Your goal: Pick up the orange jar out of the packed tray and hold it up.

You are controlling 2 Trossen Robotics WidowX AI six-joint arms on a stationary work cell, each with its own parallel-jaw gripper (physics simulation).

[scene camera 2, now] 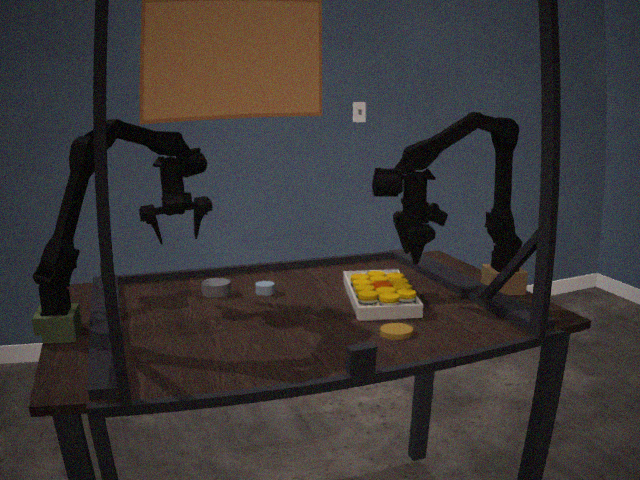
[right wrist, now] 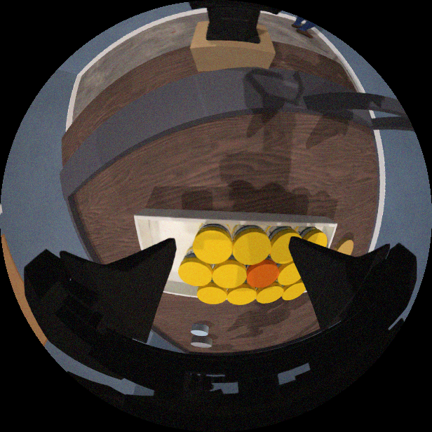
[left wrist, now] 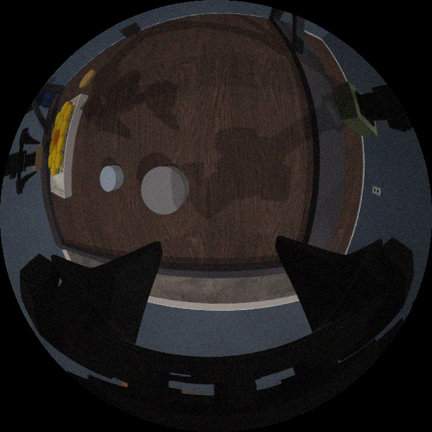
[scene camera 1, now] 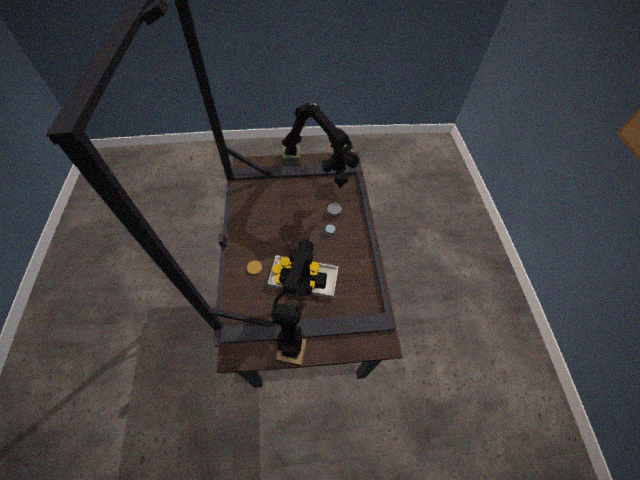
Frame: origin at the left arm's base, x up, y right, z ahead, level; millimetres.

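Seen in the pictures: left gripper, between the fingertips: (scene camera 2: pixel 178 241); right gripper, between the fingertips: (scene camera 2: pixel 411 258); left arm's base, origin of its link: (scene camera 2: pixel 55 310) (scene camera 1: pixel 291 151); right arm's base, origin of its link: (scene camera 1: pixel 291 349).
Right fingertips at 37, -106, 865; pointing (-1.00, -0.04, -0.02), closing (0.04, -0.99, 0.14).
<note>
Offsets run from my right fingertips to a thing's top centre, as dx, dy, dz.
The orange jar @(-47, +35, -88) (scene camera 2: pixel 383 284) (left wrist: pixel 56 138) (right wrist: pixel 262 274) stands in the white tray @(-63, +6, -83) (scene camera 1: pixel 332 281) (scene camera 2: pixel 388 311) (left wrist: pixel 76 145) (right wrist: pixel 170 220), hemmed in by several yellow-lidded jars @(-47, +95, -145) (scene camera 2: pixel 367 294) (right wrist: pixel 212 245). In the right wrist view it is in the middle row, its lid showing and its body hidden. In scene camera 1 the right arm hides it. My right gripper (scene camera 2: pixel 416 257) (right wrist: pixel 235 244) is open and empty, above the jars and the tray. My left gripper (scene camera 1: pixel 340 180) (scene camera 2: pixel 178 240) (left wrist: pixel 219 245) is open and empty, high over the table's other end, far from the tray.
A grey cylinder @(-65, -142, -472) (scene camera 1: pixel 334 208) (scene camera 2: pixel 216 287) (left wrist: pixel 162 190) and a smaller pale blue one @(-71, -119, -347) (scene camera 1: pixel 330 228) (scene camera 2: pixel 264 287) (left wrist: pixel 110 178) stand between the left gripper and the tray. A flat tan disc @(-83, +240, -128) (scene camera 1: pixel 254 267) (scene camera 2: pixel 396 330) lies near the tray. Dark frame posts rise along one table side.
</note>
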